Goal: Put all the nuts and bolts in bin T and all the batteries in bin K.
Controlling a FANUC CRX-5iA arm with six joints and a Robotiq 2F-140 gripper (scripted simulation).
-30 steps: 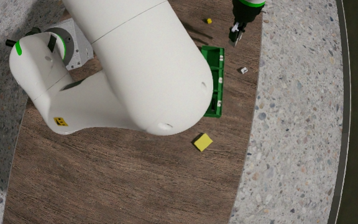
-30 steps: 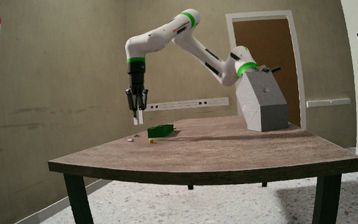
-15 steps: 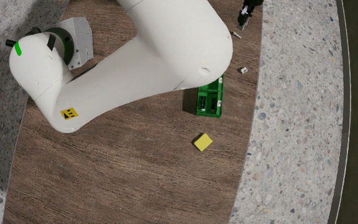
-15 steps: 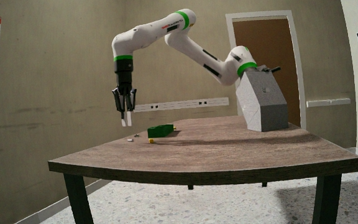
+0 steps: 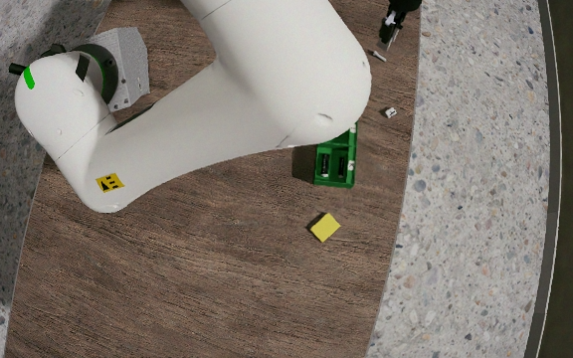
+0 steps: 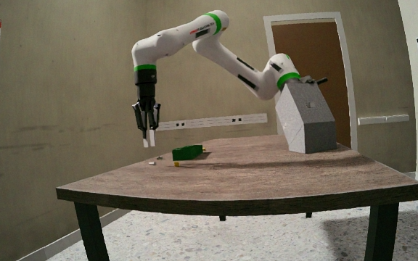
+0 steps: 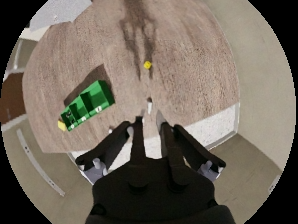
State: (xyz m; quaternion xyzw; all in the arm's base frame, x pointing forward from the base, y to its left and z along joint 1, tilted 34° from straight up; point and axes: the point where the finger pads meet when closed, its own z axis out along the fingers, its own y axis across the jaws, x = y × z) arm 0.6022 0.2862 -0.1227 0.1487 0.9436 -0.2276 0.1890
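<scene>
My gripper is now 10 cm above the pale bolt and 1 cm past it. The rest, counted from my hand: yellow cube (12 cm behind, 10 cm below, 3 cm to the left); green bins (23 cm to the right, 8 cm below, 7 cm behind); white nut (15 cm to the right, 10 cm below, 5 cm ahead).
</scene>
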